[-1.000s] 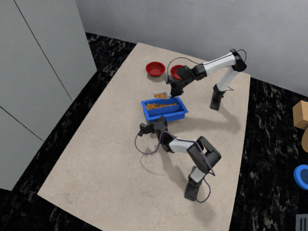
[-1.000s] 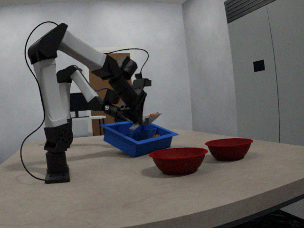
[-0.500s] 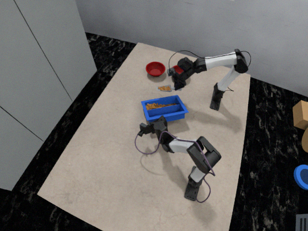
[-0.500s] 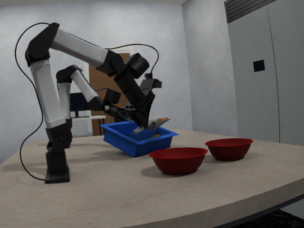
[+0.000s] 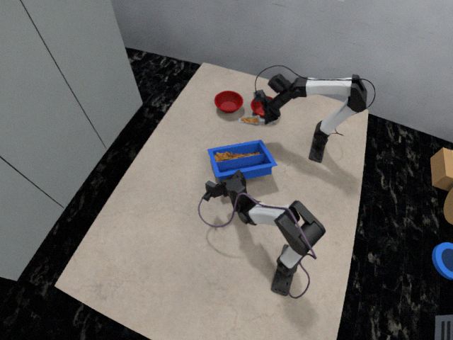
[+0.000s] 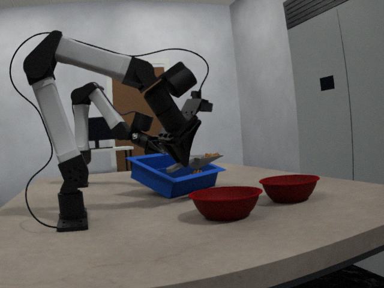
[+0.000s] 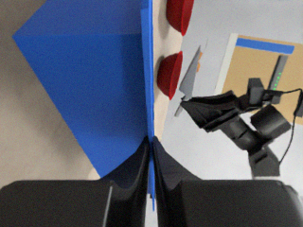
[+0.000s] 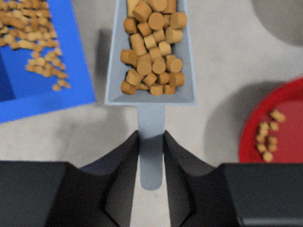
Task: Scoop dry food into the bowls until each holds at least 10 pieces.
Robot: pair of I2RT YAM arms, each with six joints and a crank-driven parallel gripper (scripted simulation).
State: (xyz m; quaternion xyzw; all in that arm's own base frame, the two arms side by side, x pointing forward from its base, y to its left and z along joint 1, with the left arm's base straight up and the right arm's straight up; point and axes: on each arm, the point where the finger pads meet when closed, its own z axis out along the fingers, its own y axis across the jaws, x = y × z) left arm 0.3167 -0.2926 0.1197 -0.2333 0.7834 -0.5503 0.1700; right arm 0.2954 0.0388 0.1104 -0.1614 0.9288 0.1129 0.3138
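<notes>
My right hand is 4 cm short of the grey scoop and 2 cm to the right of it. The rest, counted from my right hand: blue box 24 cm to the left, 4 cm below, 4 cm ahead.
</notes>
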